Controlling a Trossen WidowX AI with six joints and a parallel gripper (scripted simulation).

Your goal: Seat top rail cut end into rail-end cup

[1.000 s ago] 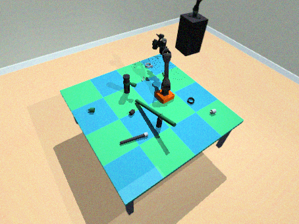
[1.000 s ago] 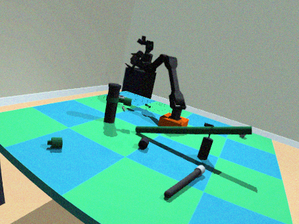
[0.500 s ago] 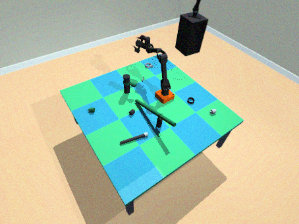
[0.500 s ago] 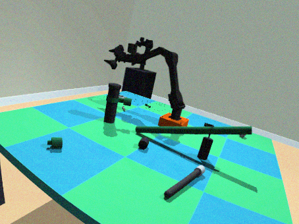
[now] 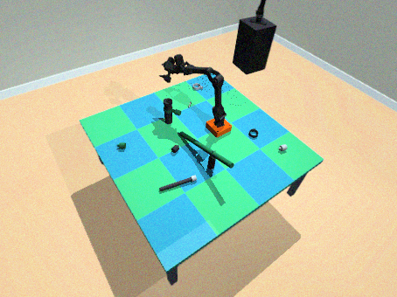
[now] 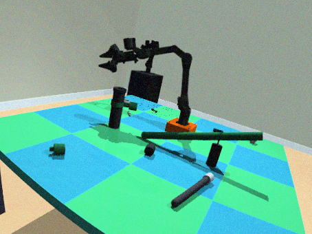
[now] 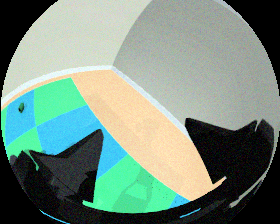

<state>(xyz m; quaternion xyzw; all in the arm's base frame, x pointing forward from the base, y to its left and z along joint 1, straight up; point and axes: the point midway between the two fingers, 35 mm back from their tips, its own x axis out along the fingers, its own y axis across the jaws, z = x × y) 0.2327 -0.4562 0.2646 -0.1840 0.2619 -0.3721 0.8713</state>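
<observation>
The green brace band is 3 cm ahead of my gripper tip, 27 cm to the left of it and 18 cm below it. Round my gripper tip: loop cap (2 cm behind, 76 cm to the left, 20 cm below); white fitting (55 cm behind, 87 cm to the left, 28 cm below).
</observation>
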